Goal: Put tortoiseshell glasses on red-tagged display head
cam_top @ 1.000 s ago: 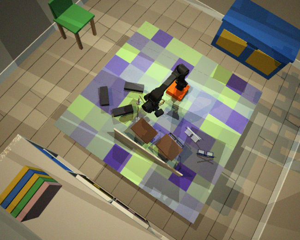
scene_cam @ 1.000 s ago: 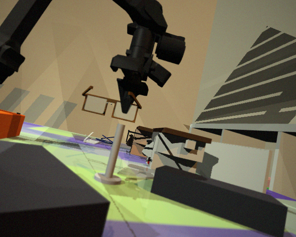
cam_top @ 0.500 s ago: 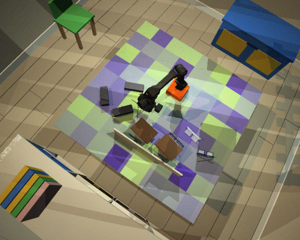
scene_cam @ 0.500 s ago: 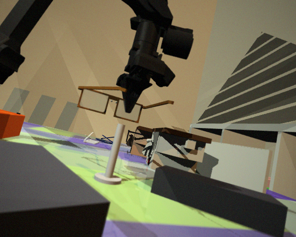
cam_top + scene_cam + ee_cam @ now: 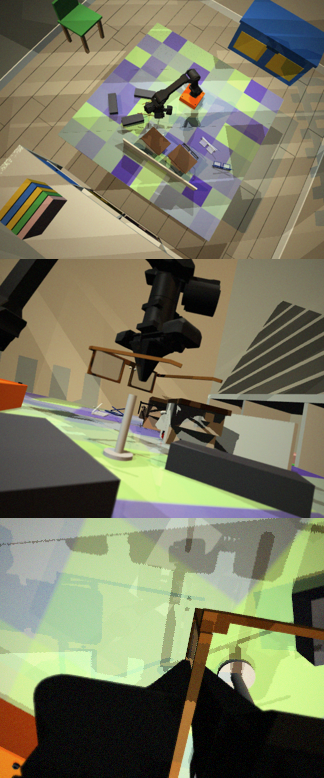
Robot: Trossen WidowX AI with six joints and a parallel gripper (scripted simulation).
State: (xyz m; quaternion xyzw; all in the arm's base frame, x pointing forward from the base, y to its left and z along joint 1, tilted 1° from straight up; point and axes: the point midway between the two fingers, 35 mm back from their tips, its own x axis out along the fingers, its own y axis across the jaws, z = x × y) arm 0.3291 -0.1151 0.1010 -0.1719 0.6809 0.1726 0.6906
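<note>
My gripper tip is 90 mm above the thin pale post stand, 80 mm to the left of it and 20 mm past it. The rest, counted from my gripper tip: long plank 280 mm ahead, 220 mm to the left, 60 mm below.
</note>
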